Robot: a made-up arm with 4 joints.
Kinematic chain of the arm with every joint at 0, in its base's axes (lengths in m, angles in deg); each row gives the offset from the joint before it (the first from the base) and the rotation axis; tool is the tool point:
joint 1: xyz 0 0 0.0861 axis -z
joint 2: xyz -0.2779 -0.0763 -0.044 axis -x
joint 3: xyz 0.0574 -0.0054 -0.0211 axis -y
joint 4: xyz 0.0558 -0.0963 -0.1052 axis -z
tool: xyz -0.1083 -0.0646 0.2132
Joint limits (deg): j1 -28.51..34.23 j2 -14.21..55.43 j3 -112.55..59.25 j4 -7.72..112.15
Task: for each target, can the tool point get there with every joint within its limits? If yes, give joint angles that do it. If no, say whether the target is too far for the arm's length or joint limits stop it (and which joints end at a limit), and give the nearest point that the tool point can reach.
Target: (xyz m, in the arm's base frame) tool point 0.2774 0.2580 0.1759
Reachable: no: joint limits stop it (at a limit: joint 1, joint 2, joint 4) | nearest point -0.1317 0.0871 0.0653 | short by 0.457 m
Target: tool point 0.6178 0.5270 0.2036
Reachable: no: too far | nearest point -0.1368 0.0959 0.0684 | short by 0.879 m
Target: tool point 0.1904 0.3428 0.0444
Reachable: no: joint limits stop it (at a limit: joint 1, joint 2, joint 4) | nearest point -0.1405 0.1015 0.0701 | short by 0.410 m
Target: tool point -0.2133 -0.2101 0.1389
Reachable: yes | joints -22.34 9.92 -2.03 53.49
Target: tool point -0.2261 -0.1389 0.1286
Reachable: yes | joints 13.89 -8.96 -48.52 32.50
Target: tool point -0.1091 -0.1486 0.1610
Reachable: yes | joints -19.16 31.03 -65.03 38.20
